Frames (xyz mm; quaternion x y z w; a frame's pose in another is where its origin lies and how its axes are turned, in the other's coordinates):
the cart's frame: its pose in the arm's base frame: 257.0 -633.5 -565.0 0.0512 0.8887 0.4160 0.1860
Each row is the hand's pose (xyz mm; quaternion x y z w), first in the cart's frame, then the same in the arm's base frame.
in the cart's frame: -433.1 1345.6 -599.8 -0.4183 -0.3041 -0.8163 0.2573
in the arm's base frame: 348.3 -299.1 930.9 -0.6635 0.0399 0.3114 0.6791
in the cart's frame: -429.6 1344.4 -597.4 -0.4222 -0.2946 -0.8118 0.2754
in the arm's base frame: 346.0 -297.3 927.6 -0.6633 0.0559 0.3237 0.6724
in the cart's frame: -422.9 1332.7 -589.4 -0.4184 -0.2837 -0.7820 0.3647
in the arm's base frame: 343.5 -297.5 912.1 -0.6361 0.1373 0.3635 0.6666
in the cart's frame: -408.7 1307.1 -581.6 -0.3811 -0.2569 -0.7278 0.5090
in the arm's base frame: 334.9 -305.0 884.1 -0.5847 0.2833 0.4019 0.6452
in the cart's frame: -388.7 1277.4 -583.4 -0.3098 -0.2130 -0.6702 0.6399
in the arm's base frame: 317.6 -320.6 856.8 -0.5318 0.4345 0.4059 0.6030
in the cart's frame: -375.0 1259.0 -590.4 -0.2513 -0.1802 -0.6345 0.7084
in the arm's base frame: 303.5 -334.3 843.0 -0.4994 0.5240 0.3908 0.5687
